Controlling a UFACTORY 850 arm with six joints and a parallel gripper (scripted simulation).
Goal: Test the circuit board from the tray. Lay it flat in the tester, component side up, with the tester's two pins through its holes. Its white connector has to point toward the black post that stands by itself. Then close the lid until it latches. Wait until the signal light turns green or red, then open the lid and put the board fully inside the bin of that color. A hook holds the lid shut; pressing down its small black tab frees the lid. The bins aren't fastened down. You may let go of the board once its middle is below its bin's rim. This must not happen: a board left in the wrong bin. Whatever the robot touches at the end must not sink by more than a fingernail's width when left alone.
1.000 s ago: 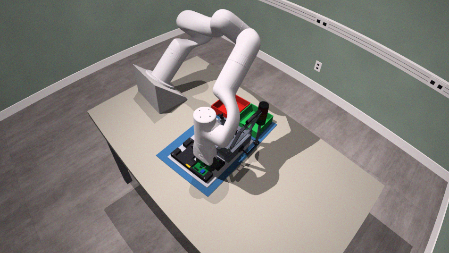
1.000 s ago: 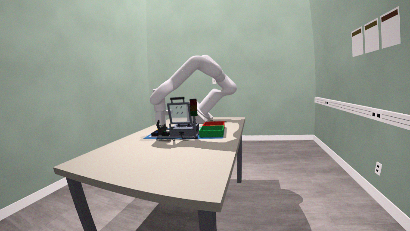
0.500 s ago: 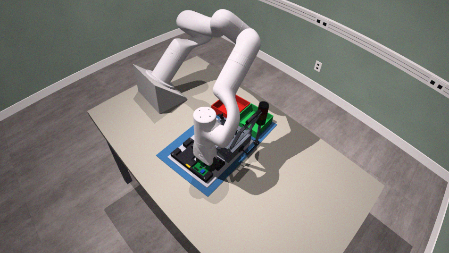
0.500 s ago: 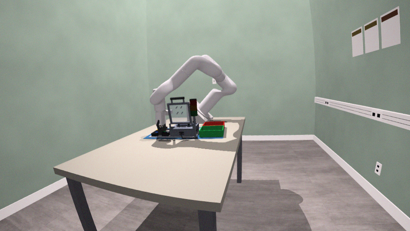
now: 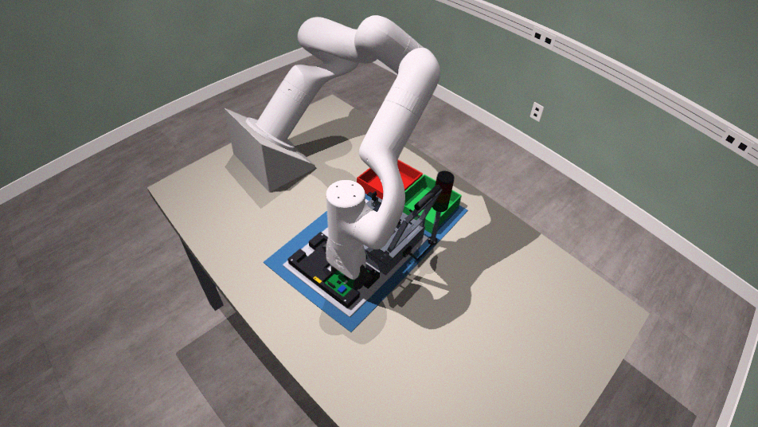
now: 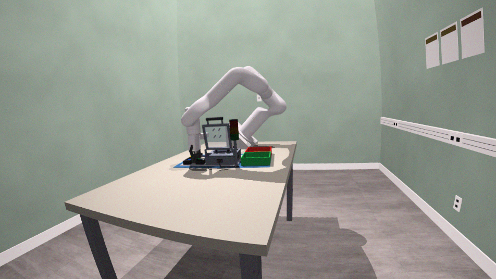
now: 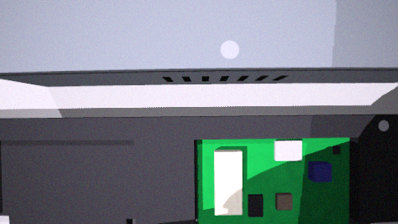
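Right now my hand is right at the green circuit board. Round my hand: black latch part 210 mm to the left, 140 mm behind, 60 mm above; green bin 370 mm to the left, 50 mm behind, 10 mm below; lid 180 mm to the left, 160 mm above, 60 mm ahead.
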